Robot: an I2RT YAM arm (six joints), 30 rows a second.
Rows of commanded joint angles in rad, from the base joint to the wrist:
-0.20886, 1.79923, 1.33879, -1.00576, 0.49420, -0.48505
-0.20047, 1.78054, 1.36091, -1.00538, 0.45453, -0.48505
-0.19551, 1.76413, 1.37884, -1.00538, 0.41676, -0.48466
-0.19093, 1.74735, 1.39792, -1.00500, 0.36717, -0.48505
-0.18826, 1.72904, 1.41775, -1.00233, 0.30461, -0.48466
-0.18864, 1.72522, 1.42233, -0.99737, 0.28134, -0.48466
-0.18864, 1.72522, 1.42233, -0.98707, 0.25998, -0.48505
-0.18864, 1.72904, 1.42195, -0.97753, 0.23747, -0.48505
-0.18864, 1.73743, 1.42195, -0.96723, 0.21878, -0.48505
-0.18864, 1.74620, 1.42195, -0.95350, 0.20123, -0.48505
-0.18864, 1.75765, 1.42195, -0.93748, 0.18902, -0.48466
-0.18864, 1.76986, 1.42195, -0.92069, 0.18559, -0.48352
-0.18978, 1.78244, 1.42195, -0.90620, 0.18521, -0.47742
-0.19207, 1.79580, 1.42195, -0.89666, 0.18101, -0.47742
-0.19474, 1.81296, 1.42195, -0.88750, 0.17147, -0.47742
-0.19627, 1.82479, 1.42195, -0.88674, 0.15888, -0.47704
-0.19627, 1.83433, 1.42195, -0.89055, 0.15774, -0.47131
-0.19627, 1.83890, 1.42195, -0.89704, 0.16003, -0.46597
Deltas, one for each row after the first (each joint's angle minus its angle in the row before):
0.00839, -0.01869, 0.02212, 0.00038, -0.03967, 0.00000
0.00496, -0.01641, 0.01793, 0.00000, -0.03777, 0.00039
0.00458, -0.01678, 0.01908, 0.00038, -0.04959, -0.00039
0.00267, -0.01831, 0.01983, 0.00267, -0.06256, 0.00039
-0.00038, -0.00382, 0.00458, 0.00496, -0.02327, 0.00000
0.00000, 0.00000, 0.00000, 0.01030, -0.02136, -0.00039
0.00000, 0.00382, -0.00038, 0.00954, -0.02251, 0.00000
0.00000, 0.00839, 0.00000, 0.01030, -0.01869, 0.00000
0.00000, 0.00877, 0.00000, 0.01373, -0.01755, 0.00000
0.00000, 0.01145, 0.00000, 0.01602, -0.01221, 0.00039
0.00000, 0.01221, 0.00000, 0.01679, -0.00343, 0.00114
-0.00114, 0.01258, 0.00000, 0.01449, -0.00038, 0.00610
-0.00229, 0.01336, 0.00000, 0.00954, -0.00420, 0.00000
-0.00267, 0.01716, 0.00000, 0.00916, -0.00954, 0.00000
-0.00153, 0.01183, 0.00000, 0.00076, -0.01259, 0.00038
0.00000, 0.00954, 0.00000, -0.00381, -0.00114, 0.00573
0.00000, 0.00457, 0.00000, -0.00649, 0.00229, 0.00534

